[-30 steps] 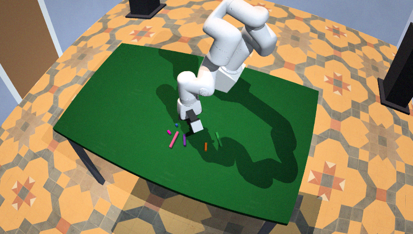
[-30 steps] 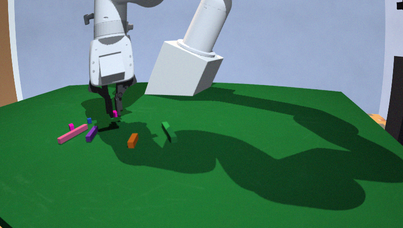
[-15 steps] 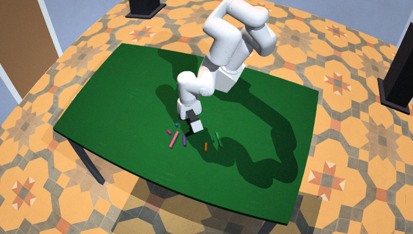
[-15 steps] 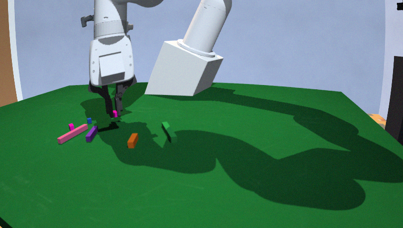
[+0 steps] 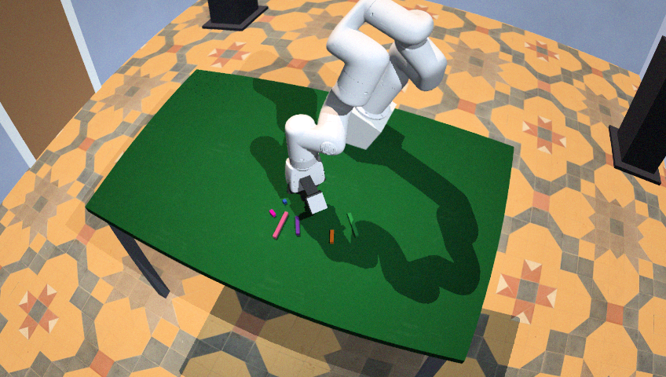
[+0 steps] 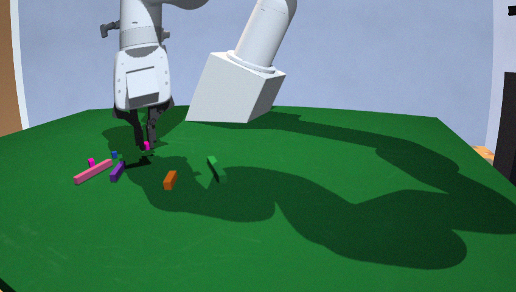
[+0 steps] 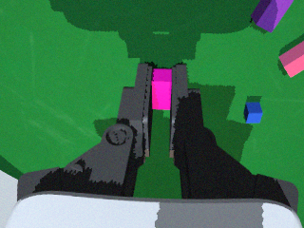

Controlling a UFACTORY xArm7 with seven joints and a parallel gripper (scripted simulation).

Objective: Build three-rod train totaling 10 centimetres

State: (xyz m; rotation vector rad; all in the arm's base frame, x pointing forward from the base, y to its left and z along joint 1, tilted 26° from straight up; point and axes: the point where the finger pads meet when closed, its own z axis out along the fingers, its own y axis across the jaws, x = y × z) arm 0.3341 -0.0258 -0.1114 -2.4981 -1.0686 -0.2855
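Now: the blue rod 20 mm ahead of my hand, 60 mm to the right of it and 30 mm below it. From my hand the other things lie so: purple rod 90 mm ahead, 10 mm to the left, 30 mm below; pink rod 100 mm ahead, 40 mm to the right, 30 mm below; magenta rod 20 mm below.
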